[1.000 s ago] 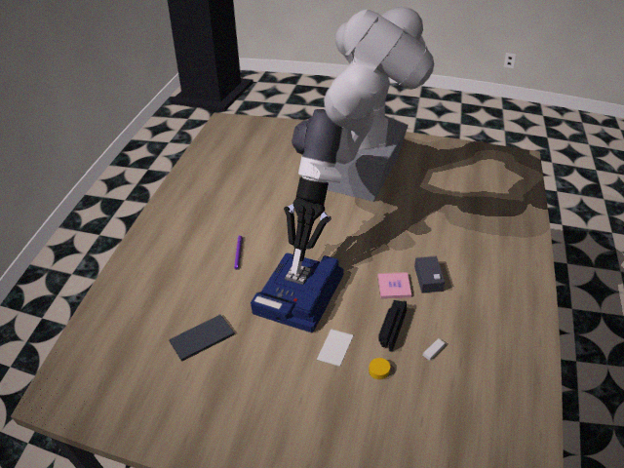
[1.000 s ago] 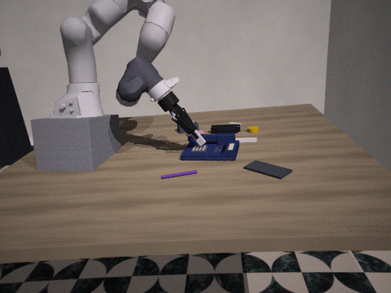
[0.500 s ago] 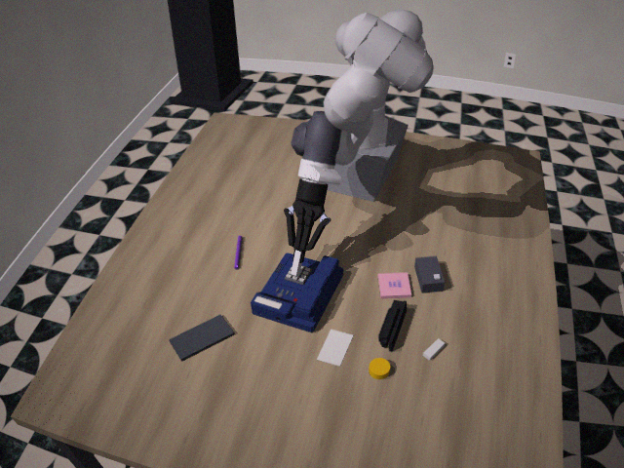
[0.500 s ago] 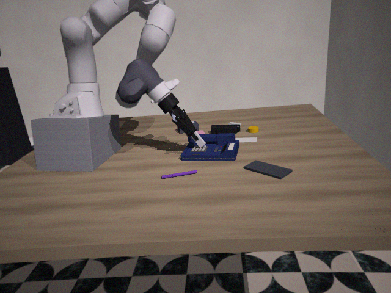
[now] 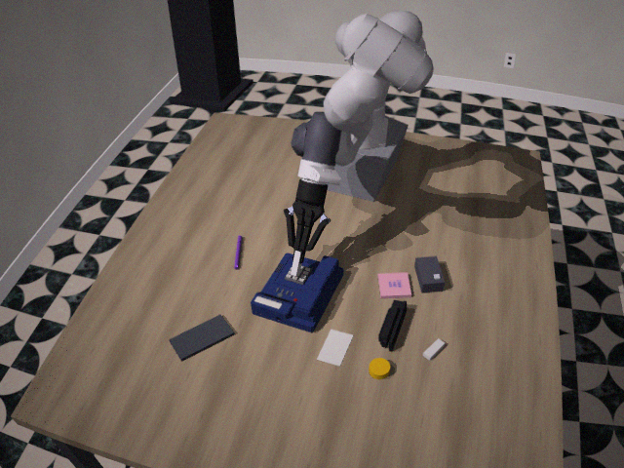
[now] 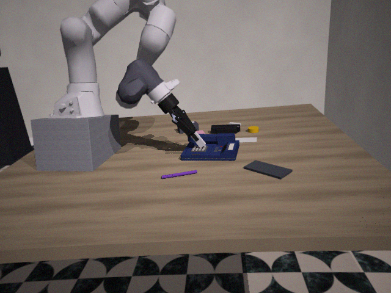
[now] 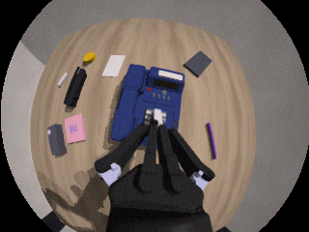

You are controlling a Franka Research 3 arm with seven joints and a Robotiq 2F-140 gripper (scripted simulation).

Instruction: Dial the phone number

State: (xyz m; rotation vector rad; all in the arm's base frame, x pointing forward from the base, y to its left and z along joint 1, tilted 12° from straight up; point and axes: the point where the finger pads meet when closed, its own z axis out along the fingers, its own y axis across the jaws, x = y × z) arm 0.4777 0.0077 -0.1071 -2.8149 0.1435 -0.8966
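Now: hand 4 cm short of the handset, 7 cm to the right of it and 2 cm above it. Round my hand: purple pen: 4 cm behind, 20 cm to the right, 6 cm below; black stapler: 8 cm ahead, 28 cm to the left, 5 cm below; white card: 18 cm ahead, 17 cm to the left, 7 cm below.
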